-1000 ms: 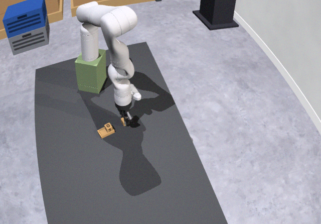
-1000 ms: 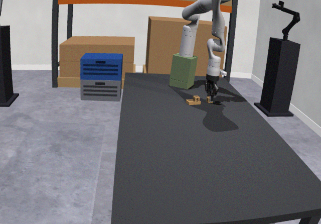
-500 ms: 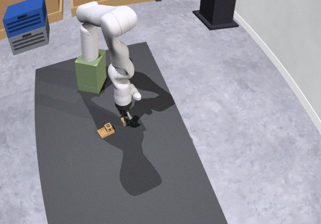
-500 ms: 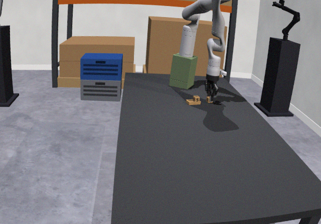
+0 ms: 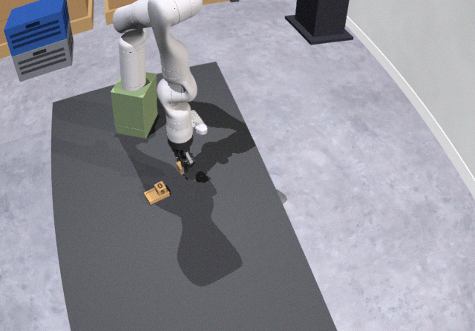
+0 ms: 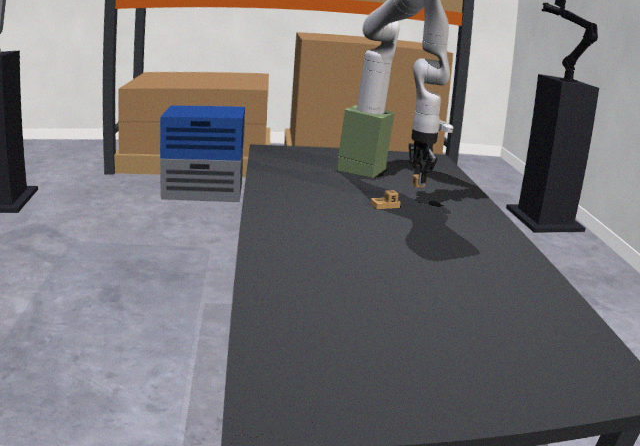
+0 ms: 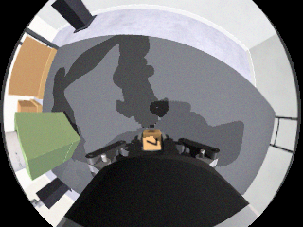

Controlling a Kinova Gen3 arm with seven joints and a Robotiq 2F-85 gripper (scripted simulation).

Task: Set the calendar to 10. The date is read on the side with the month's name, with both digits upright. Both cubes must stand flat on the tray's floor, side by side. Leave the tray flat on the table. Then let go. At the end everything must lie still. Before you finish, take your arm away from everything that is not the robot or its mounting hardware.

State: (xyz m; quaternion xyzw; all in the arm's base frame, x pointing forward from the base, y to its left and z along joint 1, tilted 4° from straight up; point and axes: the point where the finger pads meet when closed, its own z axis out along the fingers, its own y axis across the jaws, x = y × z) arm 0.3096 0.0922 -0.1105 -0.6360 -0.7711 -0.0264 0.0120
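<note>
The wooden calendar tray is 3 cm ahead of my hand, 10 cm to the right of it and 7 cm below it.
</note>
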